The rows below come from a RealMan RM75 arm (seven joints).
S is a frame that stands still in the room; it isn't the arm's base.
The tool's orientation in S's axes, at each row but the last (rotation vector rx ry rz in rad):
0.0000, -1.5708, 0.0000
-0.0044, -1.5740, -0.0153
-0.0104, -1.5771, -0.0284
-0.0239, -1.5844, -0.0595
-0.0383, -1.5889, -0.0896
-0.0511, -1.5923, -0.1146
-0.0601, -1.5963, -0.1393
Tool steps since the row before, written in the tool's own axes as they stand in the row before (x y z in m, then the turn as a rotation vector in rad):
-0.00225, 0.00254, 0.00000, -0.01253, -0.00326, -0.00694
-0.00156, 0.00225, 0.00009, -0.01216, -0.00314, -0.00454
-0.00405, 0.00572, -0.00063, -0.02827, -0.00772, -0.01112
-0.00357, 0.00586, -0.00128, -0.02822, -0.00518, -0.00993
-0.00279, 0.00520, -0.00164, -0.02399, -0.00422, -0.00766
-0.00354, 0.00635, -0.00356, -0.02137, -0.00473, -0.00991
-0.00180, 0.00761, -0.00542, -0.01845, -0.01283, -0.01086
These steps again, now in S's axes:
0.00000, 0.00254, -0.00225, 0.00694, -0.00326, -0.01253
-0.00006, 0.00226, -0.00154, 0.00454, -0.00311, -0.01217
0.00080, 0.00575, -0.00398, 0.01111, -0.00767, -0.02829
0.00164, 0.00586, -0.00342, 0.01006, -0.00507, -0.02820
0.00211, 0.00514, -0.00259, 0.00778, -0.00407, -0.02398
0.00429, 0.00607, -0.00320, 0.00990, -0.00491, -0.02133
0.00638, 0.00694, -0.00127, 0.00974, -0.01320, -0.01881

